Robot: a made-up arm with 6 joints.
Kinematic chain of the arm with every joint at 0, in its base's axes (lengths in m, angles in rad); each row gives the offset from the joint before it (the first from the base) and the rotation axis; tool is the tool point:
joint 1: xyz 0 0 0.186 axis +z
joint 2: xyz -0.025 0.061 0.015 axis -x
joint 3: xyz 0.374 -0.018 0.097 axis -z
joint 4: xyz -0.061 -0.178 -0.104 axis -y
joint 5: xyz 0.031 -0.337 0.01 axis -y
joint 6: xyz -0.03 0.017 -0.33 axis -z
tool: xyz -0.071 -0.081 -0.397
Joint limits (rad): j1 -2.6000..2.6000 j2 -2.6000..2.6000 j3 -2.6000..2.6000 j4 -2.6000..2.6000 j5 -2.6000..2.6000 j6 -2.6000..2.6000
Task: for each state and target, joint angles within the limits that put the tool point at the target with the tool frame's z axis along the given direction. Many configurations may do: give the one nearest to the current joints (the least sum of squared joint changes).
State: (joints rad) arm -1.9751 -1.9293 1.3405 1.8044 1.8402 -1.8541
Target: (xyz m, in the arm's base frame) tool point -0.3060 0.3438 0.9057 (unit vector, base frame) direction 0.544 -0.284 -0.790
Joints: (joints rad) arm -2.3456 -2.5966 1.7632 2.4924 2.6000 -1.9701
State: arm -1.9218 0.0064 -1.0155 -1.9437 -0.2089 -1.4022
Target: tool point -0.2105 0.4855 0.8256 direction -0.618 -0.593 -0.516
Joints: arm -2.4008 0.5512 -0.3241 -2.2021 0.1880 -1.4216
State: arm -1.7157 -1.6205 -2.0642 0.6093 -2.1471 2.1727
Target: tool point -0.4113 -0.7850 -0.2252 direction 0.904 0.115 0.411
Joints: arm -1.2846 -1.6319 -1.1836 -0.1477 -2.6000 1.8956
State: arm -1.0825 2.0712 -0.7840 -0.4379 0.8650 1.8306
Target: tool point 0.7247 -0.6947 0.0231 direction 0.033 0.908 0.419
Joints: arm -0.2216 2.5832 -1.4016 0.1368 1.3160 1.9579
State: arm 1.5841 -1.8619 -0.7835 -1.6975 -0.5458 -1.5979
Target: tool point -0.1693 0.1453 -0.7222 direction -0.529 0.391 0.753
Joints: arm 1.6531 -2.3488 -0.4113 -2.1862 -0.4631 -1.5353
